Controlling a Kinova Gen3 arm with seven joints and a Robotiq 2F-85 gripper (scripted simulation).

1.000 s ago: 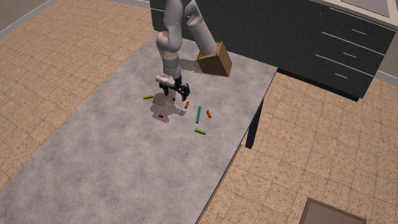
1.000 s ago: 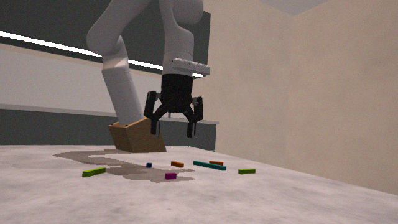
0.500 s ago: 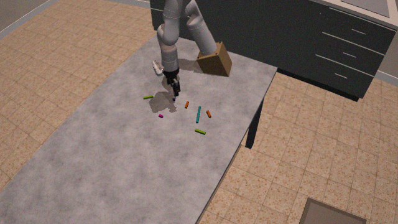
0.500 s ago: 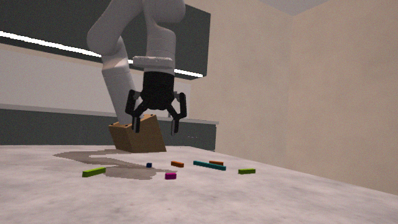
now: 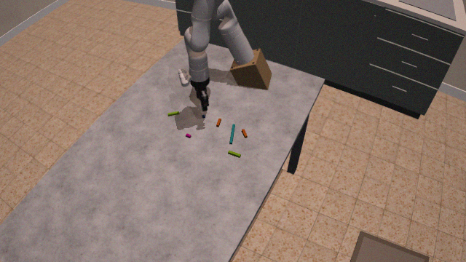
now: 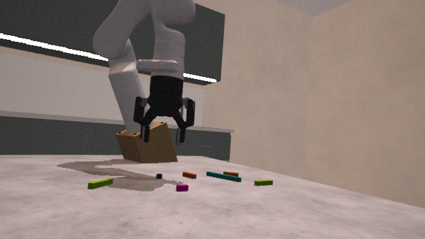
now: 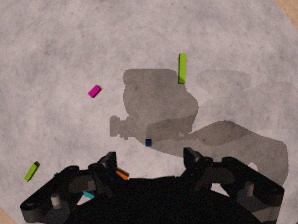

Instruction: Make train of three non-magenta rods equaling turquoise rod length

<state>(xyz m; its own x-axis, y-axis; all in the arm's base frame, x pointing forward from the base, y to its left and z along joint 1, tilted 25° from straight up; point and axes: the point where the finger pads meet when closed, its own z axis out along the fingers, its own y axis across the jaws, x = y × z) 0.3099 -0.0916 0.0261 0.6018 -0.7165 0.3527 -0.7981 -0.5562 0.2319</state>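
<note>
My gripper is now 8 cm above the blue rod. From my hand the other things lie so: turquoise rod (15 cm to the left, 8 cm below, 6 cm ahead); then magenta rod (12 cm ahead, 8 cm below, 2 cm to the right).
</note>
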